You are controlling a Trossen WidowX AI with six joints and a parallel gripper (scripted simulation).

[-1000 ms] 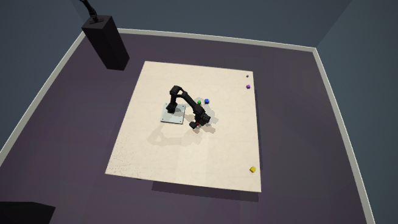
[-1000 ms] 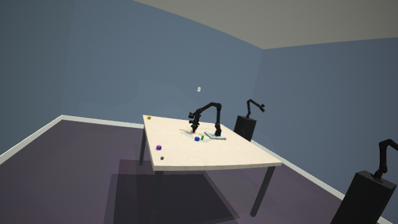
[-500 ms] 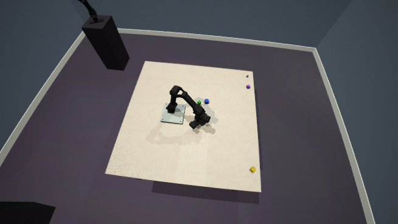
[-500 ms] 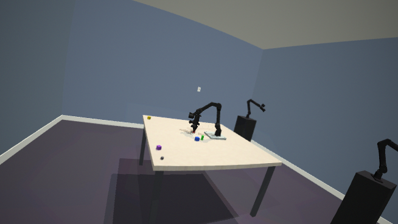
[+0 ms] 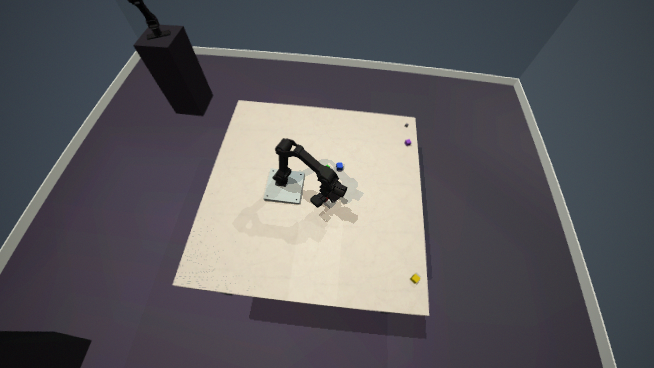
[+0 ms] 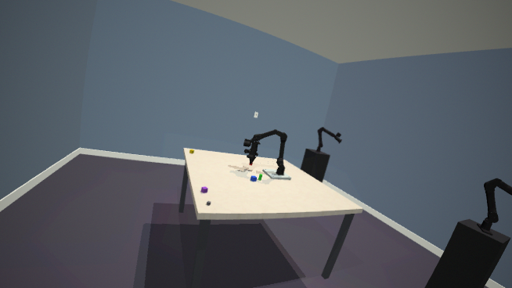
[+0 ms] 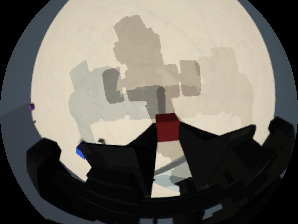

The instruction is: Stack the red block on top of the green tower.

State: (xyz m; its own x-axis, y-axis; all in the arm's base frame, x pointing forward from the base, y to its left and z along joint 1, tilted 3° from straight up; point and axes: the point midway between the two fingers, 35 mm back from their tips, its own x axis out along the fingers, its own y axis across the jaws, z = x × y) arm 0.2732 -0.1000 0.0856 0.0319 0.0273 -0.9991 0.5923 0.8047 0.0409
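The blue block lies 6 cm ahead of my gripper tip, 26 cm to the left of it and 5 cm below it. Round my gripper tip: yellow block: 51 cm ahead, 37 cm to the right, 5 cm below; then purple block: 50 cm ahead, 51 cm to the left, 5 cm below; then red block: right at my gripper tip.
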